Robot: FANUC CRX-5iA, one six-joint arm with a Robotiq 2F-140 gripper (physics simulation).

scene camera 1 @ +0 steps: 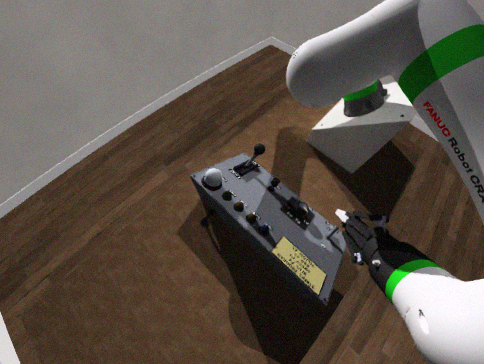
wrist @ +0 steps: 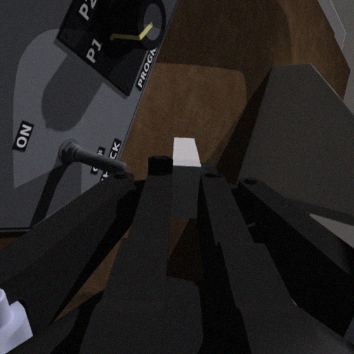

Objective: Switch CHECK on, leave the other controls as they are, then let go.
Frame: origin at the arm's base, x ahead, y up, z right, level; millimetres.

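Where they show: gripper, between the fingertips: point(scene camera 1: 340, 212); arm's base, origin of its link: point(scene camera 1: 363, 107).
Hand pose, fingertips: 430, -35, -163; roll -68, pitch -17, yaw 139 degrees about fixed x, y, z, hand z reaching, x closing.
Note:
Each offset is from my fingertips to the centre of the thing, as dx, dy, dz. "pt": to the spot under its first point.
The CHECK switch @(pt +45, -39, -25) point(scene camera 1: 333, 231) point(wrist: 95, 157) is a thin grey toggle lever near the right end of the grey control panel point(scene camera 1: 259, 195) point(wrist: 30, 175). In the wrist view it leans away from the ON label point(wrist: 23, 136), towards the OFF and CHECK labels, which the lever partly covers. My gripper point(scene camera 1: 344, 217) point(wrist: 182, 156) is shut with nothing between its fingers. Its fingertips are just past the panel's edge, on the CHECK label's side of the lever. In the wrist view a gap shows between the lever's tip and the light fingertip.
A rotary selector @(+55, -48, +95) point(scene camera 1: 301, 210) point(wrist: 151, 22) sits beside the switch, its yellow pointer near P1. Farther along are a small black switch @(+57, -50, +215) point(scene camera 1: 273, 184), a ball-topped lever point(scene camera 1: 259, 149), a white dome @(pt +207, +58, +332) point(scene camera 1: 213, 177) and coloured buttons. A yellow placard @(pt +209, +15, +4) point(scene camera 1: 300, 265) lies near the front. The robot's pedestal point(scene camera 1: 355, 140) stands behind.

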